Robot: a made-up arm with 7 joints.
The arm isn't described. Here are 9 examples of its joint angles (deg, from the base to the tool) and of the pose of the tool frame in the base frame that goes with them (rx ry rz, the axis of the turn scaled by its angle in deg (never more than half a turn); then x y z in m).
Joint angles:
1: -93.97 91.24 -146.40 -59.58 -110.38 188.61 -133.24
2: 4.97 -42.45 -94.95 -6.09 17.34 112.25 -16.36
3: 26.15 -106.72 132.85 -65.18 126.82 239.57 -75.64
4: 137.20 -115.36 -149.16 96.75 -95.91 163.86 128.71
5: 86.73 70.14 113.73 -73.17 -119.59 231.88 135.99
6: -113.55 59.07 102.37 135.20 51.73 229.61 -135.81
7: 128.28 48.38 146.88 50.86 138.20 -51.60 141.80
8: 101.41 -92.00 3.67 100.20 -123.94 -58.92 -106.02
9: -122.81 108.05 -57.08 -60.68 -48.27 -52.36 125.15
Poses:
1: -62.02 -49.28 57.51 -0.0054 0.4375 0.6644
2: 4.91 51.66 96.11 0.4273 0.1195 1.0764
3: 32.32 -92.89 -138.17 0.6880 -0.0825 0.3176
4: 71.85 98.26 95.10 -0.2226 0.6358 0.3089
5: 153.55 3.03 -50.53 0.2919 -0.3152 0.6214
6: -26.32 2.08 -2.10 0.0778 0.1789 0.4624
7: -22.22 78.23 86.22 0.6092 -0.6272 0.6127
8: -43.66 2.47 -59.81 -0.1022 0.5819 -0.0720
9: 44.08 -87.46 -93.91 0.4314 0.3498 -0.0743
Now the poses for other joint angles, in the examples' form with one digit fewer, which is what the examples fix.
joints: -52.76 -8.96 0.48 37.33 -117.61 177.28 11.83
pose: 36.8 106.3 47.3 0.168 -0.062 1.118
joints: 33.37 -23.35 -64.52 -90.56 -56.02 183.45 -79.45
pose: -141.8 -55.4 -35.0 0.003 0.100 0.759
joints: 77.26 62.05 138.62 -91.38 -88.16 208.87 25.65
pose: 41.6 149.0 -34.4 0.122 -0.239 0.690
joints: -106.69 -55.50 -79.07 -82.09 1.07 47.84 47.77
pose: 61.2 -0.3 57.4 0.301 -0.343 0.809
